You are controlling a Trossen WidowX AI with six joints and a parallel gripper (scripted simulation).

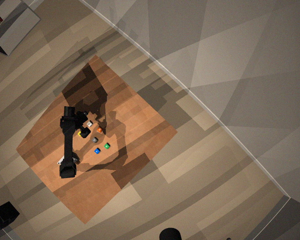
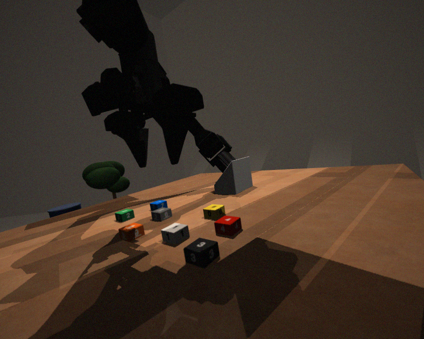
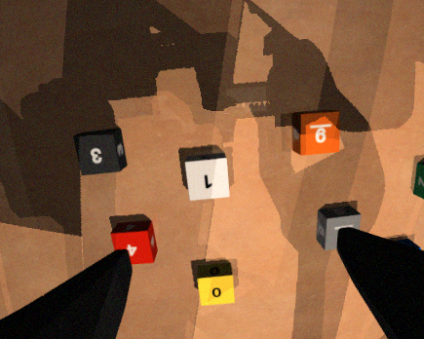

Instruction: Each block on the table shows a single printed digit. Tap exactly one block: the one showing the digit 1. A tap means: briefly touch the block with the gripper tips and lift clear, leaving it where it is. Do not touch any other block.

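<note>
My gripper tip is 10 mm to the right of the white block and 110 mm above it. Round my gripper tip: red 4 block (60 mm behind, 80 mm to the left, 110 mm below); orange 9 block (30 mm ahead, 80 mm to the right, 110 mm below); black block (20 mm ahead, 90 mm to the left, 110 mm below).
</note>
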